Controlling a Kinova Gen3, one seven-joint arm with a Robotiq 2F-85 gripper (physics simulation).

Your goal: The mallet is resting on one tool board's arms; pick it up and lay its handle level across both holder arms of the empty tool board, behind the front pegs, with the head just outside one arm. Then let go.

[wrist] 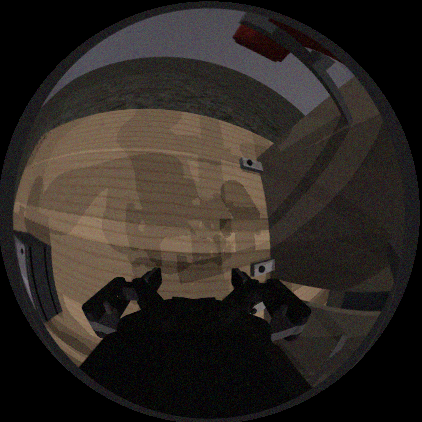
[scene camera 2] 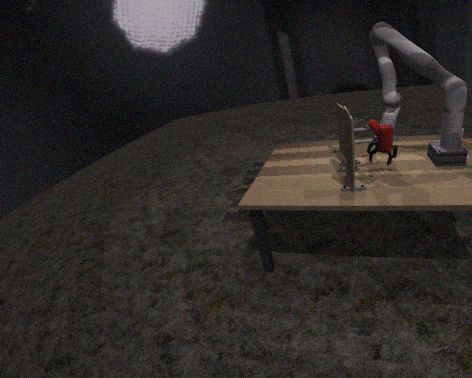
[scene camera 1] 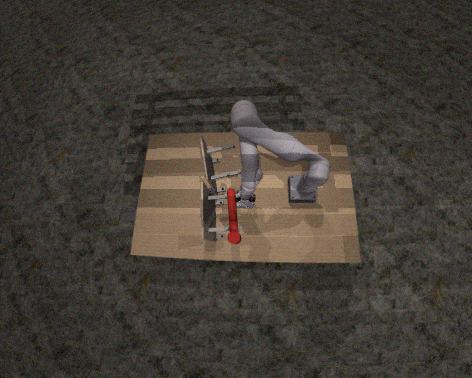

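Observation:
The red mallet [scene camera 1: 232,215] [scene camera 2: 385,138] [wrist: 260,42] lies across the two arms of the lower tool board [scene camera 1: 210,222] [scene camera 2: 348,150] in scene camera 1, with its round head just outside the lower arm [scene camera 1: 218,230]. The empty tool board [scene camera 1: 208,166] stands above it in that view, with two bare arms [scene camera 1: 221,149] [scene camera 1: 226,175]. My gripper [scene camera 1: 245,203] [scene camera 2: 381,159] [wrist: 195,276] is open and empty. It points down beside the handle's far end, on the robot's side, with its fingertips lower than the mallet. Its fingertips are hidden in scene camera 1.
The robot's base [scene camera 1: 303,196] [scene camera 2: 446,154] stands to the right on the wooden table [scene camera 1: 170,240] [scene camera 2: 295,192]. Small metal feet [wrist: 251,164] [wrist: 262,268] stick out under the boards. The near ends of the two boards stand close together.

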